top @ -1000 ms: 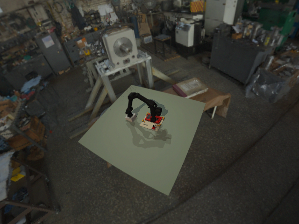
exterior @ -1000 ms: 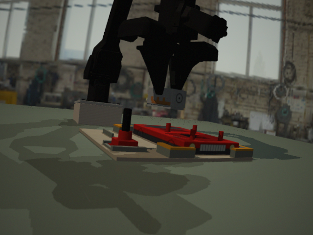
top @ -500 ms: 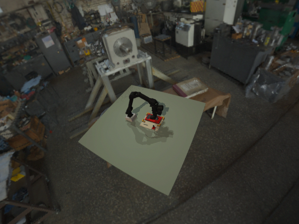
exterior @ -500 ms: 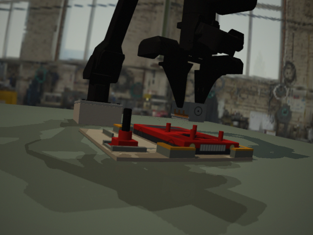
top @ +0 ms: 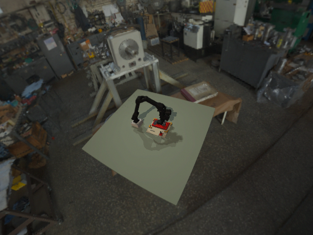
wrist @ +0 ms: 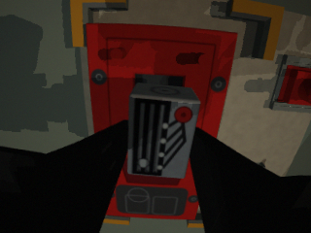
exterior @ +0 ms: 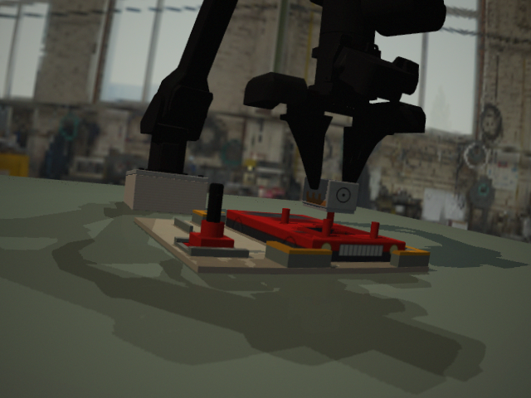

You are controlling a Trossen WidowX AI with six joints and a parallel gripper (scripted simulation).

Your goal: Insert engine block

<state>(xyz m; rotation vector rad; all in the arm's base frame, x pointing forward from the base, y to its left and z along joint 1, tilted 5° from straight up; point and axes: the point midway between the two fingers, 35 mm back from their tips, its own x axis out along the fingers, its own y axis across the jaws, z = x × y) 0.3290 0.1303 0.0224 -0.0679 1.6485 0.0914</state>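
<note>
The engine block is 10 mm below my gripper tip. The rest, counted from my gripper tip: black post (120 mm to the right, 40 mm ahead, 30 mm below).
</note>
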